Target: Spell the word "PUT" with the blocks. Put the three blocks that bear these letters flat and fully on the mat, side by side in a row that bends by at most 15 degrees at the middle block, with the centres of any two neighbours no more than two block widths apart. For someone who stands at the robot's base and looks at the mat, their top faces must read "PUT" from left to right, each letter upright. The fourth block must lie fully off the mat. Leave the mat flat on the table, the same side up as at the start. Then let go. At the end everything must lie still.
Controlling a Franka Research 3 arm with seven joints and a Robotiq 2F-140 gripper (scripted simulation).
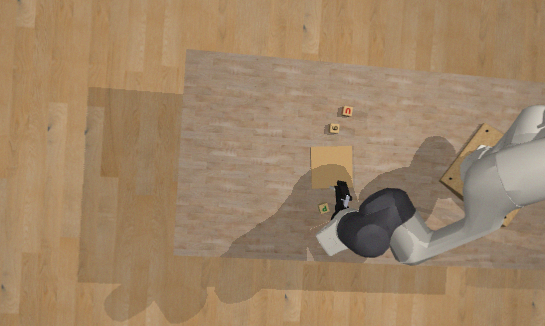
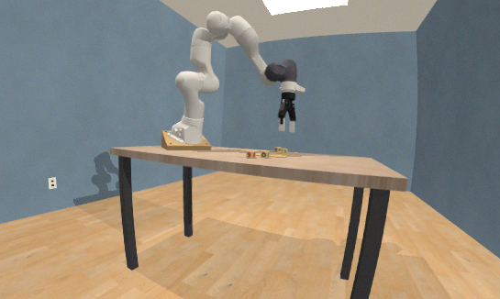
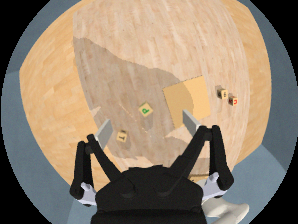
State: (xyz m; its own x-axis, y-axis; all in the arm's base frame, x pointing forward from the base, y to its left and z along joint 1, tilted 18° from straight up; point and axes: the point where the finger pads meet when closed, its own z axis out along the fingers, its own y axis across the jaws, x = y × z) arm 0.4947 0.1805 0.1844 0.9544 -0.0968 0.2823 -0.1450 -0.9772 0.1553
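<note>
Right now the green P block is 120 mm below my hand and 10 mm behind it. From my hand the other things lie so: T block: 120 mm below, 100 mm to the left, 70 mm behind; then block marked 6: 260 mm to the right, 120 mm below, 30 mm behind; then tan mat: 130 mm to the right, 130 mm below, 30 mm behind.
</note>
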